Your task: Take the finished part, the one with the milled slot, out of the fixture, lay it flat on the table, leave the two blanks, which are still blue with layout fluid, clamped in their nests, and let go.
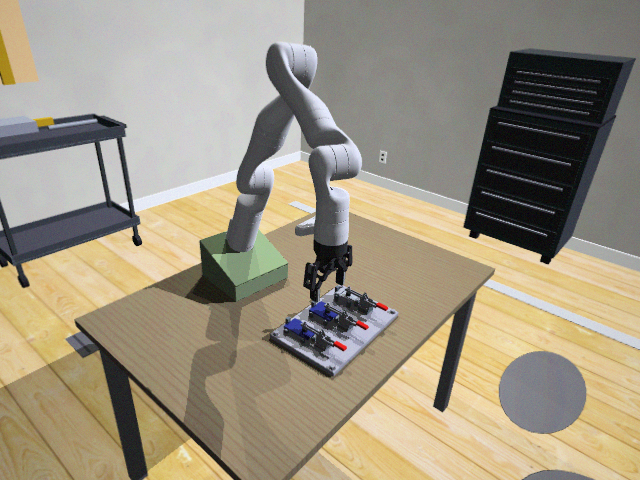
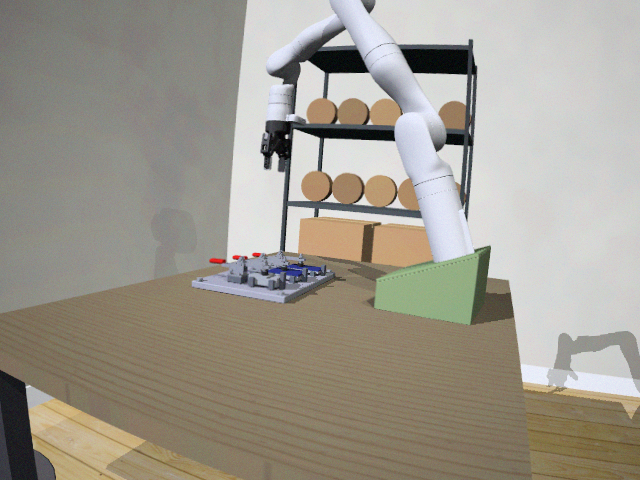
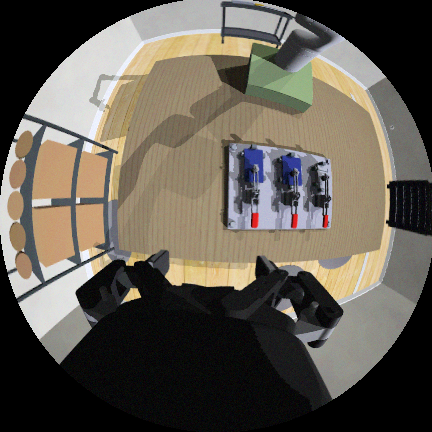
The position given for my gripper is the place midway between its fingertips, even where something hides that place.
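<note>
My gripper (image 1: pixel 327 292) is visible to me, and I find it again in image 2 (image 2: pixel 274 171) and in image 3 (image 3: pixel 211 262). I see a fixture plate (image 1: pixel 356 338) as well. Image 2 shows the plate (image 2: pixel 218 282) too, and so does image 3, where I see the plate (image 3: pixel 272 213).
</note>
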